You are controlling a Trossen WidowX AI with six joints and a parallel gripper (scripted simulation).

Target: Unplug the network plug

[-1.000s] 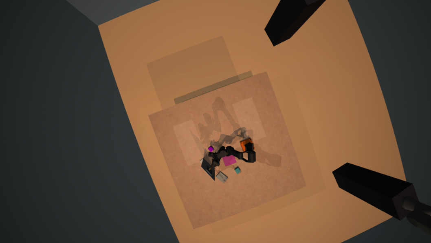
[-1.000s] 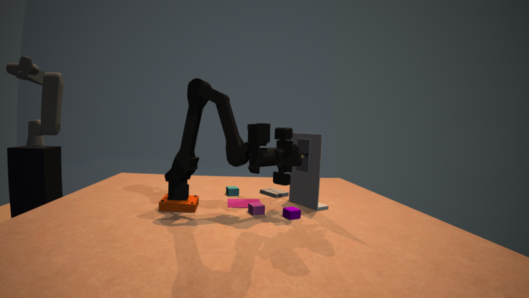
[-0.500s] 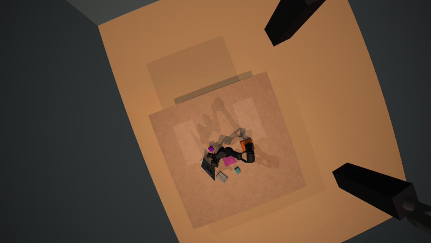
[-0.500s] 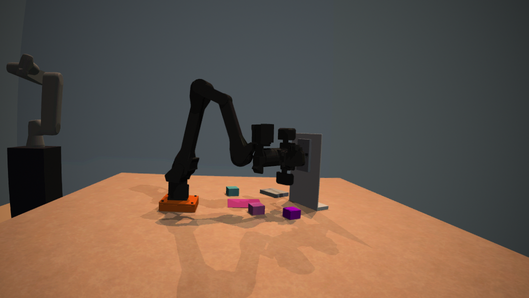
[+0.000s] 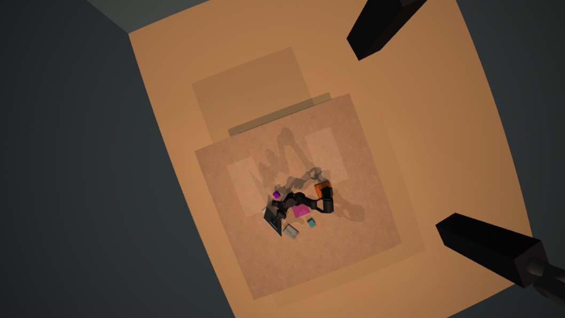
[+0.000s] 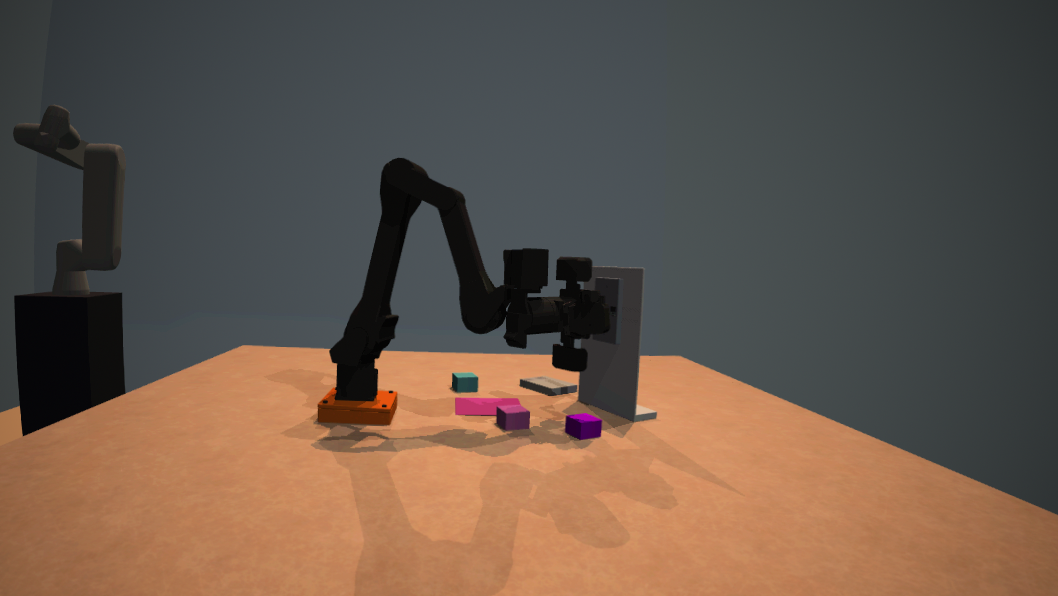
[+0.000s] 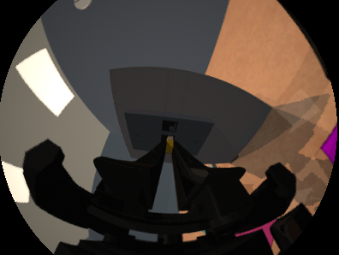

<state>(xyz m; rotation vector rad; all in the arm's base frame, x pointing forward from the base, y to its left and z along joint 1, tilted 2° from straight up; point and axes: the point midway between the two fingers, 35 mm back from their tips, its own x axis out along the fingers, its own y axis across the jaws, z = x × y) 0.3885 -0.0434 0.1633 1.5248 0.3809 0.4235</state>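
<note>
Right now the pink marked square is 19 cm behind my gripper tip, 18 cm below it and 6 cm to the left of it. Also, from my gripper tip: flat grey slab (19 cm to the left, 17 cm below, 3 cm behind); then network plug (right at my gripper tip); then grey upright panel (6 cm below, 2 cm ahead, 1 cm to the left).
</note>
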